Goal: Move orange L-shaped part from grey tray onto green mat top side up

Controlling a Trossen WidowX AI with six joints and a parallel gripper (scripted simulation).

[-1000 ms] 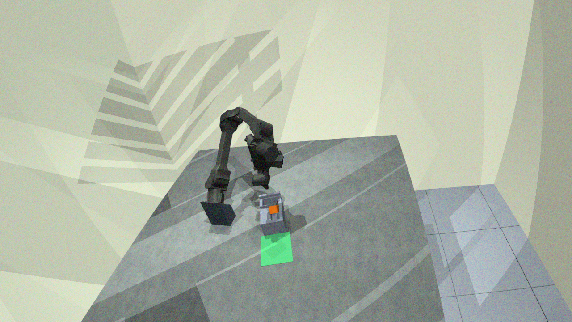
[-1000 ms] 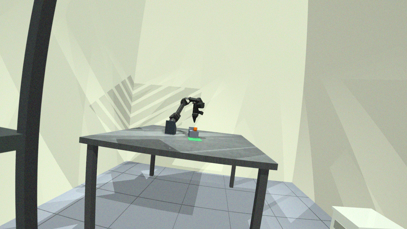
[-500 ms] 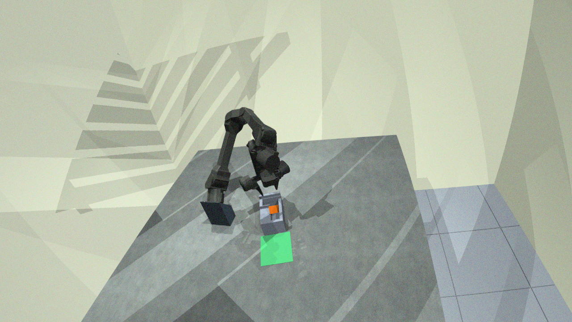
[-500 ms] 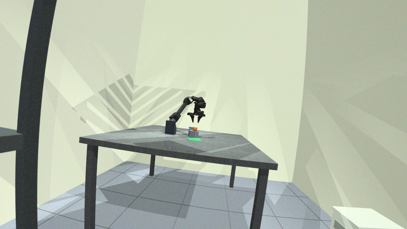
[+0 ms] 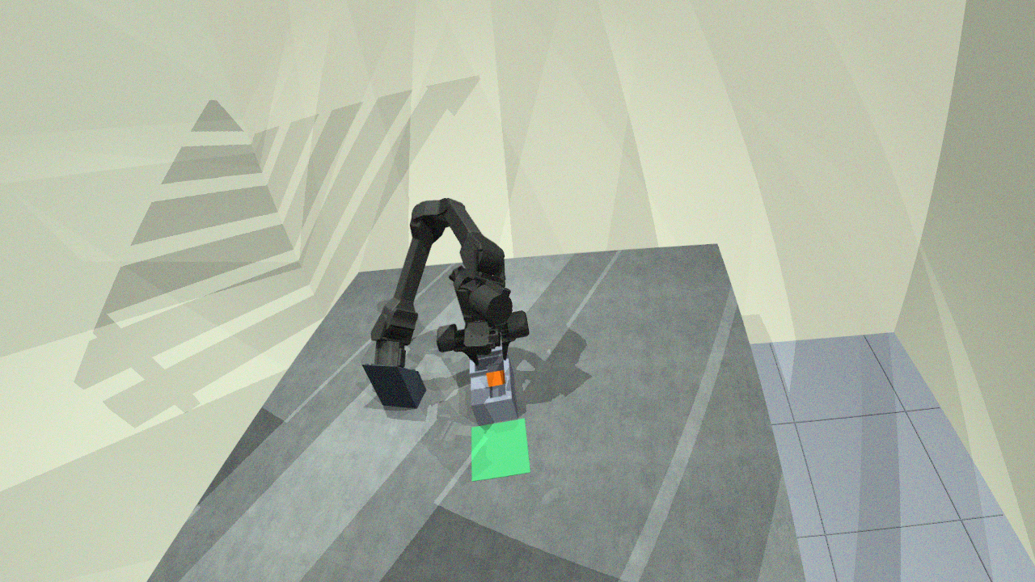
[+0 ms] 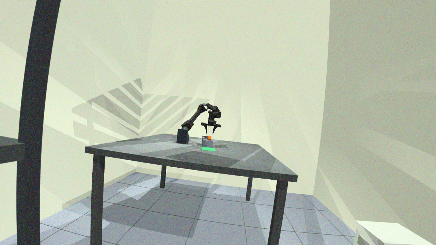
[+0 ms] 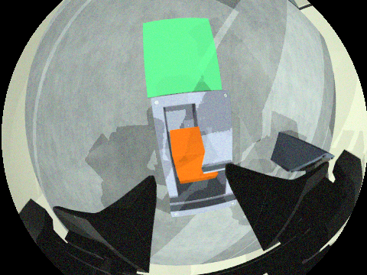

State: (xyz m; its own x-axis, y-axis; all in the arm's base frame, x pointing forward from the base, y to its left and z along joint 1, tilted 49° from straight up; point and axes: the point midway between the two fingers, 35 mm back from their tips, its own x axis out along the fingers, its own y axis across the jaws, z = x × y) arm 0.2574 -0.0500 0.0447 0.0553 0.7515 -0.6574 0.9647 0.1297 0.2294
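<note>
Right now my gripper tip is 3 cm past the orange L-shaped part, 3 cm to the right of it and 8 cm above it. The rest, counted from my gripper tip: green mat: 2 cm ahead, 14 cm to the right, 14 cm below.
</note>
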